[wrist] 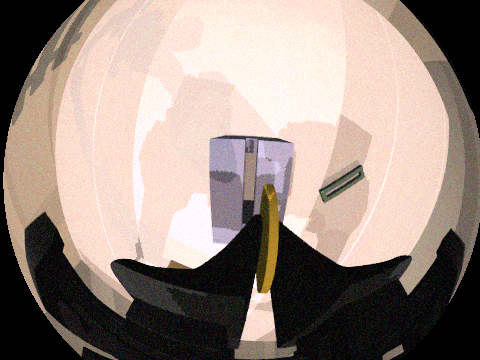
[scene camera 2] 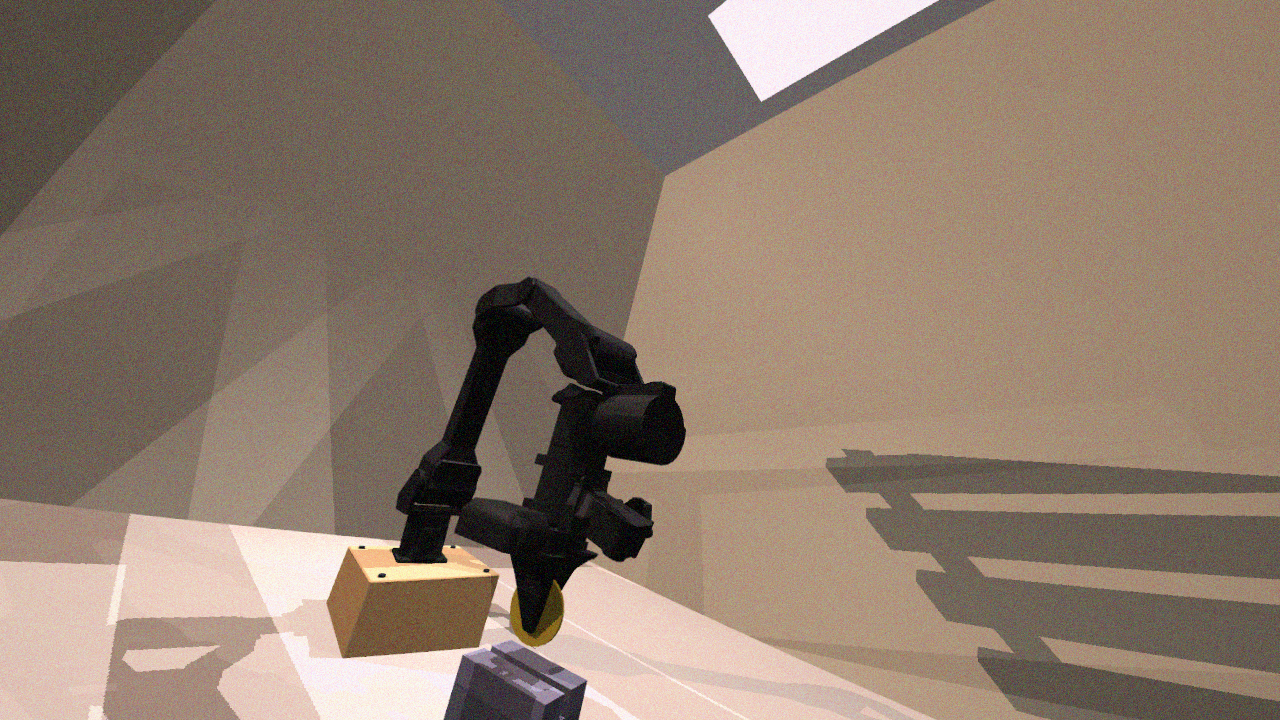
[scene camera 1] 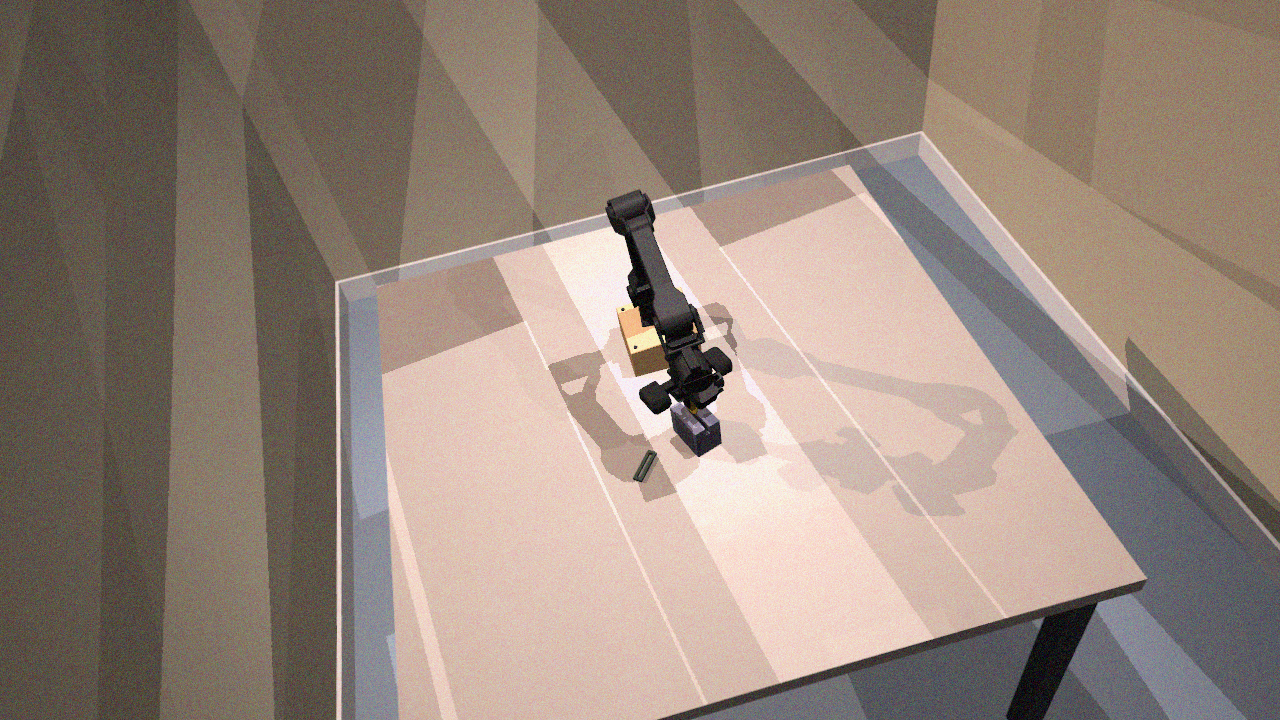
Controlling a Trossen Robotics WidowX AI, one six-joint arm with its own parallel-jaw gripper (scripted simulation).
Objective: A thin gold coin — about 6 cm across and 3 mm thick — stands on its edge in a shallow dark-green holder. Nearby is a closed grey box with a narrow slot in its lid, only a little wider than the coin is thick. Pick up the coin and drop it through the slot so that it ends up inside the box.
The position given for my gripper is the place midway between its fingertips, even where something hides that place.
Note:
My gripper [scene camera 2: 530, 631] carries a gold coin [scene camera 2: 550, 622].
The gold coin shows as well in the wrist view [wrist: 269, 209]. My gripper also shows in the wrist view [wrist: 262, 221] and in scene camera 1 [scene camera 1: 689, 407].

